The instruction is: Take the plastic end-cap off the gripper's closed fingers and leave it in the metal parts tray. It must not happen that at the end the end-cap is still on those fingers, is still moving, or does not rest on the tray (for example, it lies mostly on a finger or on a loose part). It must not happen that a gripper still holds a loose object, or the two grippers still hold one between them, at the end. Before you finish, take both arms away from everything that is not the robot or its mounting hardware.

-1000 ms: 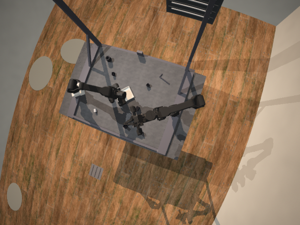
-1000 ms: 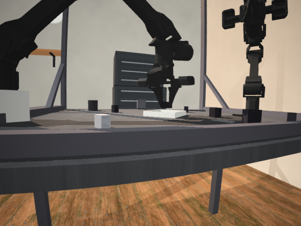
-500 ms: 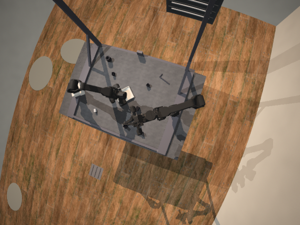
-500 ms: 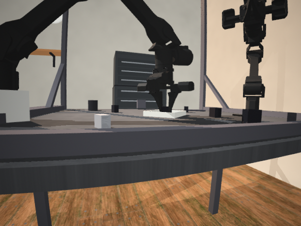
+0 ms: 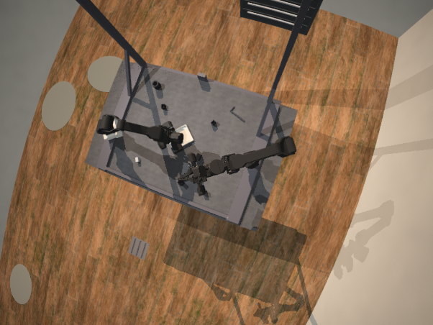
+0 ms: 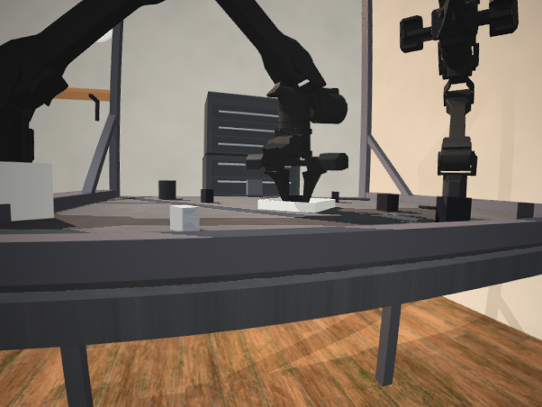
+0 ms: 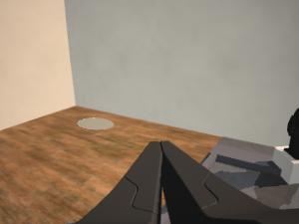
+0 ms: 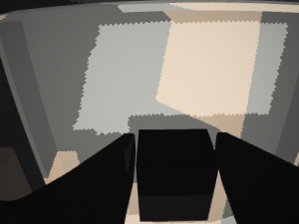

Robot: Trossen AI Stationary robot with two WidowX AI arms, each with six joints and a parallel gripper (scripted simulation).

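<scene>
Now: right hand 10 mm past the black plastic end-cap, 10 mm to the right of it and 20 mm above it. The rest, counted from my right hand: pale metal parts tray (10 mm behind, 20 mm to the left, 30 mm below).
</scene>
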